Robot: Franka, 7 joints.
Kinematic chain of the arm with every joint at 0, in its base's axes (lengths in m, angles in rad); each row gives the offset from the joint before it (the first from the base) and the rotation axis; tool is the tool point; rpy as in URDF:
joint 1: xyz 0 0 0.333 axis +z
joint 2: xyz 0 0 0 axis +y
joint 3: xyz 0 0 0.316 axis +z
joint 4: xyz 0.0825 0 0 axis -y
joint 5: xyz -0.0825 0 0.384 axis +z
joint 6: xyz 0 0 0 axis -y
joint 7: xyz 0.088 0 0 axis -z
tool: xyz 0 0 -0.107 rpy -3.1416 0 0
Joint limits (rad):
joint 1: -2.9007..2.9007
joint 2: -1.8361..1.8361
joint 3: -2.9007..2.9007
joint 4: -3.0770..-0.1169
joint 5: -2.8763..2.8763
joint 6: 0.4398..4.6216
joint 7: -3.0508..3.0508
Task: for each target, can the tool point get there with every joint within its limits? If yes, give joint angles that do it. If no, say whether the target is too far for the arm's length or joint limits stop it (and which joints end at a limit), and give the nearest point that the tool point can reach.
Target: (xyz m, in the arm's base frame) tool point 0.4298 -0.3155 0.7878
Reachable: yes | joints 1.8929 -0.1565 -2.4361 -0.9913 0.0115 1.2736 -0.4950
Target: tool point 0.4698 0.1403 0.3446
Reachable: yes | joints 0.5233 0.1131 -0.0537 -2.1696 -0.9216 1.5348 1.9170
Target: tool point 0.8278 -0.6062 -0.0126
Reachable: no: too far | nearest point 0.6559 -0.4803 0.0592 | short by 0.225 m
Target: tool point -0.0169 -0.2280 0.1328
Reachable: yes | joints -0.3265 0.9383 -0.6763 -2.5717 -0.4084 1.2936 2.3189
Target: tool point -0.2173 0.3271 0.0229
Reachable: yes | joints 1.0249 1.5422 0.8956 -1.8376 -0.1760 1.1422 2.5066
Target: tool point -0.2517 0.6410 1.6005
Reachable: no: too far | nearest point -0.1497 0.3812 1.0868 | short by 0.585 m
